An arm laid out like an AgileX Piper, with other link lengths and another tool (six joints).
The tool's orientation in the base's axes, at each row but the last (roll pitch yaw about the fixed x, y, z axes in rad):
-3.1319 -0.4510 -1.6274
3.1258 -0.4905 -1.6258
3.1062 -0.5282 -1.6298
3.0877 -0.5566 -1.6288
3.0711 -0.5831 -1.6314
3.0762 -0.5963 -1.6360
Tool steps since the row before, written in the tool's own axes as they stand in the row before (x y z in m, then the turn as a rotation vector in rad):
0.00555 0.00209 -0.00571 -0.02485 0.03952 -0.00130
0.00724 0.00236 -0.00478 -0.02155 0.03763 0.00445
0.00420 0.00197 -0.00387 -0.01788 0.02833 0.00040
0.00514 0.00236 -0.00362 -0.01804 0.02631 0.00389
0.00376 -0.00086 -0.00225 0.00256 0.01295 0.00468
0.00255 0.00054 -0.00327 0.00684 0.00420 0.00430
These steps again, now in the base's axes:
-0.00228 -0.00239 0.00754 -0.03818 0.02496 -0.01001
-0.00251 -0.00399 0.00766 -0.03669 0.01924 -0.01355
-0.00193 -0.00153 0.00552 -0.02735 0.01739 -0.00849
-0.00230 -0.00226 0.00589 -0.02562 0.01553 -0.01163
0.00090 -0.00199 0.00389 -0.01348 -0.00340 -0.00173
-0.00034 -0.00024 0.00416 -0.00498 -0.00761 0.00052

